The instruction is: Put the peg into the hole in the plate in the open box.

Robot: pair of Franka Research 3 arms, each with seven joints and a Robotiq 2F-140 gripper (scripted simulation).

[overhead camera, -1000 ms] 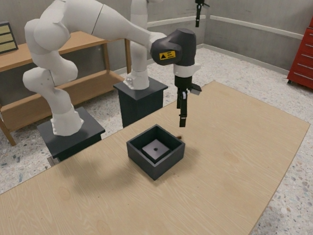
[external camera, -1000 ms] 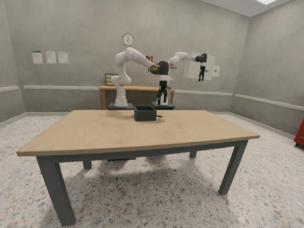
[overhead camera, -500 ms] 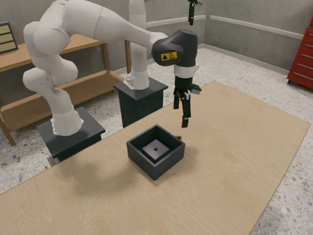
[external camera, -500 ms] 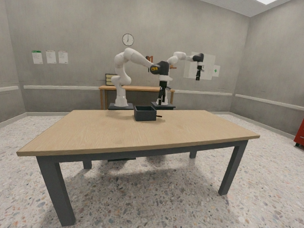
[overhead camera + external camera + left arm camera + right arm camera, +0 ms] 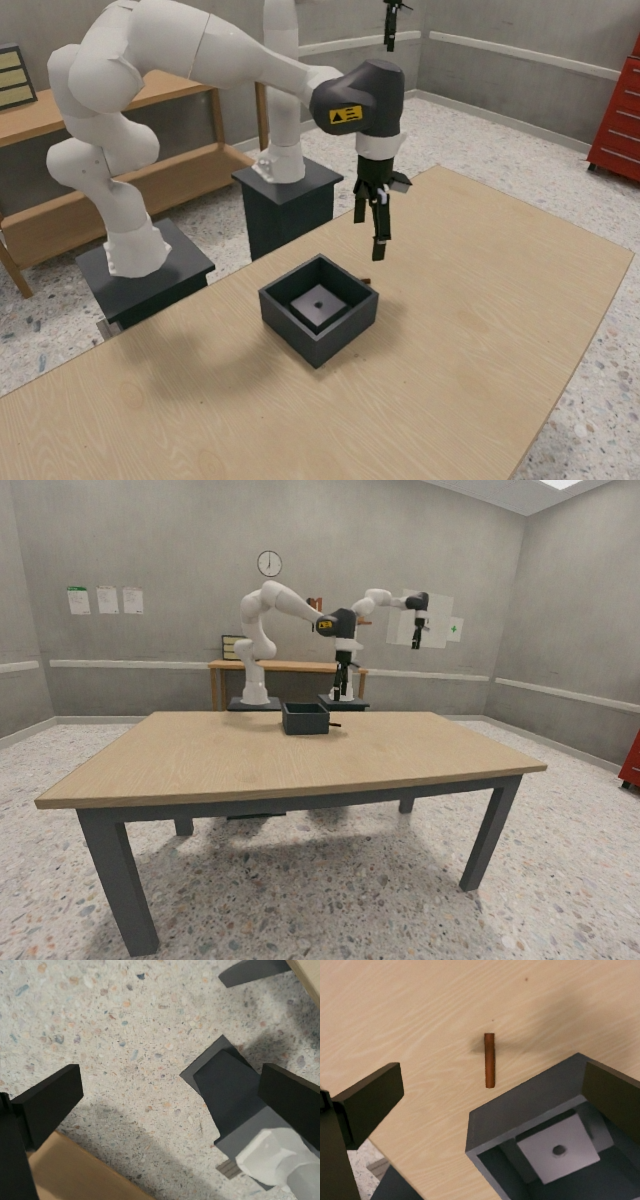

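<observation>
The brown peg lies 10 mm behind my right hand, 20 mm to the right of it and 150 mm below it. Also, from my right hand: dark grey box (20 mm behind, 170 mm to the right, 130 mm below); then grey plate (20 mm behind, 170 mm to the right, 110 mm below).
</observation>
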